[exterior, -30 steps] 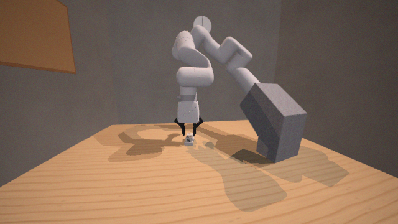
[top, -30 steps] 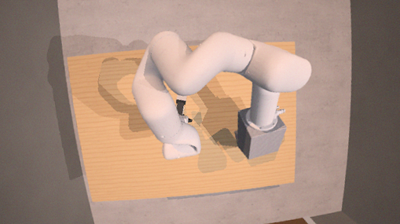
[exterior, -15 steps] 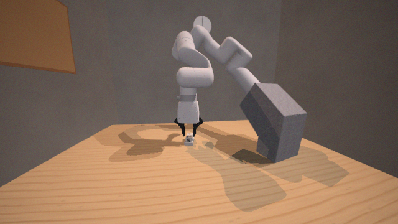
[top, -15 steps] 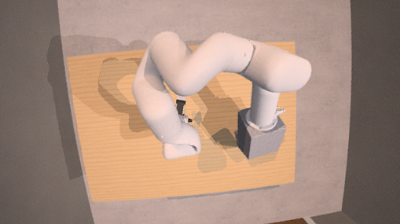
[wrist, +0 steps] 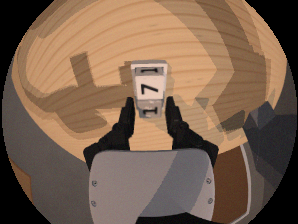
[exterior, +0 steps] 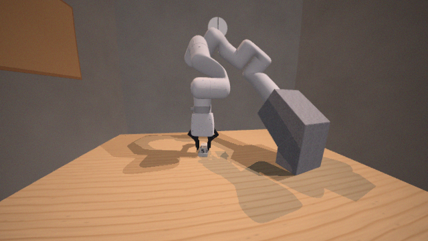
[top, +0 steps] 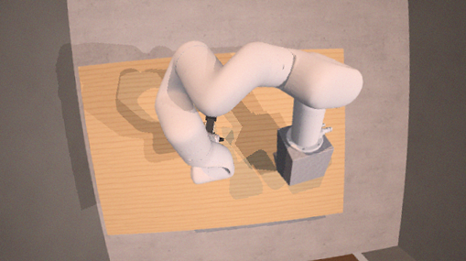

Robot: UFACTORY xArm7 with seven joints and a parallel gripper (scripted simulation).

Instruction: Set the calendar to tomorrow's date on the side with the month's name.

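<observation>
My hand is 10 mm past the white calendar tray, 10 mm to the left of it and 40 mm above it.
</observation>
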